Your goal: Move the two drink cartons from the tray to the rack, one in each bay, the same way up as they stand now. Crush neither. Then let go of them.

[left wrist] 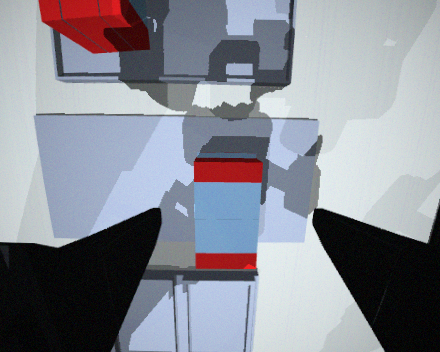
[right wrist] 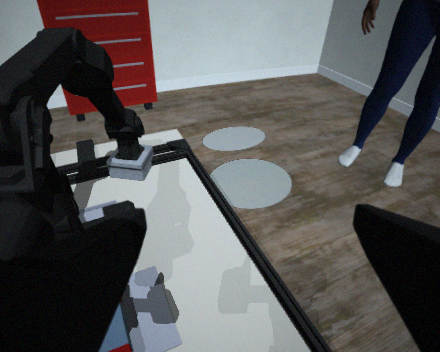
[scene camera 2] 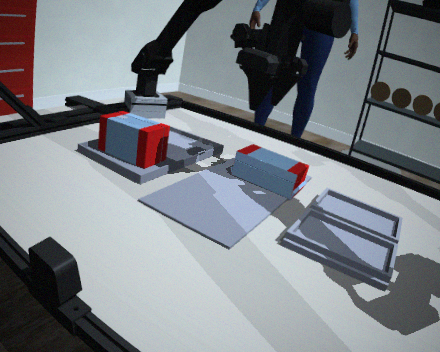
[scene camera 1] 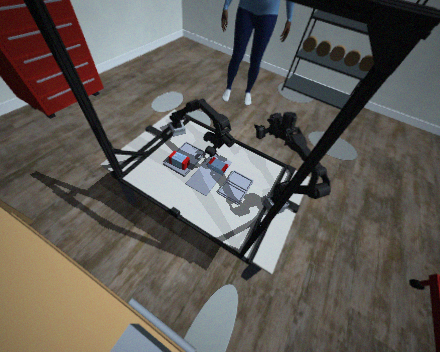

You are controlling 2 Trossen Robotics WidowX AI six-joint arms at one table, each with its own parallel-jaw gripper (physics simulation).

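Places are measured from the left arm's base along level axes (x back, y right, z up), in metres.
Where they show: left gripper, between the fingertips: (left wrist: 237,215) (scene camera 2: 263,107); right gripper, between the fingertips: (right wrist: 249,216) (scene camera 1: 261,122); left arm's base, origin of its link: (right wrist: 130,153) (scene camera 2: 145,94) (scene camera 1: 176,125).
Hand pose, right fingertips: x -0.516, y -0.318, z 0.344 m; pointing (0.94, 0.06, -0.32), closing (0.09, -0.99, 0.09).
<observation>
Each offset is from my right fingertips to the top centre of the thing. "*": to the spot under its first point.
A light-blue carton with red ends @(dx +0.194, dy +0.418, dz -0.326 m) (scene camera 1: 179,160) (scene camera 2: 122,140) (left wrist: 90,25) stands tall in the grey tray @(dx +0.224, dy +0.365, dz -0.384 m) (scene camera 1: 175,171) (scene camera 2: 115,167) (left wrist: 175,79). A second such carton @(dx +0.062, dy +0.191, dz -0.347 m) (scene camera 1: 218,165) (scene camera 2: 265,172) (left wrist: 227,217) sits lower on the flat grey plate (scene camera 1: 202,181) (scene camera 2: 200,205) (left wrist: 100,170), at its edge towards the rack. Both bays of the two-bay rack @(dx -0.123, dy +0.146, dz -0.380 m) (scene camera 1: 235,185) (scene camera 2: 350,227) are empty. My left gripper (scene camera 1: 210,150) (left wrist: 237,215) is open, high above the second carton and touching nothing. My right gripper (scene camera 1: 259,131) (right wrist: 249,216) is open and empty, raised beyond the table's back edge.
The black frame rail @(* dx +0.259, dy -0.040, dz -0.381 m) (scene camera 2: 300,140) (right wrist: 240,225) runs along the table's back edge. A black block (scene camera 2: 55,270) stands on the front rail. Dark posts of the overhead frame rise at the table's sides. A person (scene camera 1: 250,45) stands behind the table, and a red cabinet (right wrist: 100,55) stands beyond it.
</observation>
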